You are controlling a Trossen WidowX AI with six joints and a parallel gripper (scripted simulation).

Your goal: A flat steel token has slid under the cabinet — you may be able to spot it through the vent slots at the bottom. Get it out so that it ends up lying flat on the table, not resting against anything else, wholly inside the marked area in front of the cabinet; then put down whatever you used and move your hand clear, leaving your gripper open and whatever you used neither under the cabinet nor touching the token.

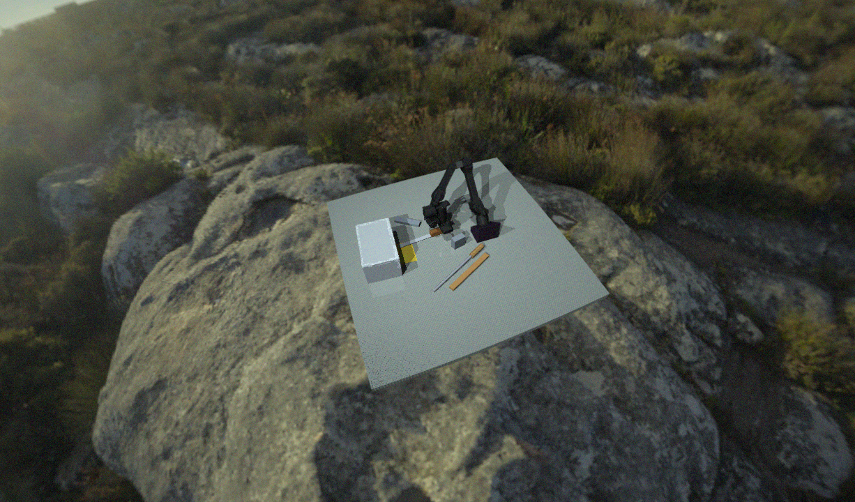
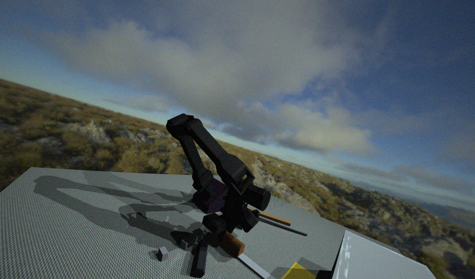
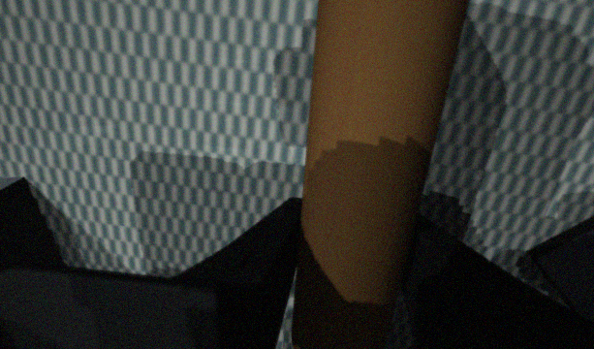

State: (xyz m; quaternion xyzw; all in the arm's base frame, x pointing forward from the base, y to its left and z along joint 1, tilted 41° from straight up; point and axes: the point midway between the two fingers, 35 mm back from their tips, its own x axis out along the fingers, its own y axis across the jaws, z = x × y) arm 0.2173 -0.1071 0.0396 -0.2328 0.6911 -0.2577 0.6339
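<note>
My gripper tip is 80 mm to the left of the grey bar and 50 mm past it. The rest, counted from my gripper tip: grey block 130 mm to the left, 40 mm behind, 20 mm above; then small grey cube 180 mm to the right, 50 mm behind; then wooden stick 330 mm to the left, 10 mm behind.
</note>
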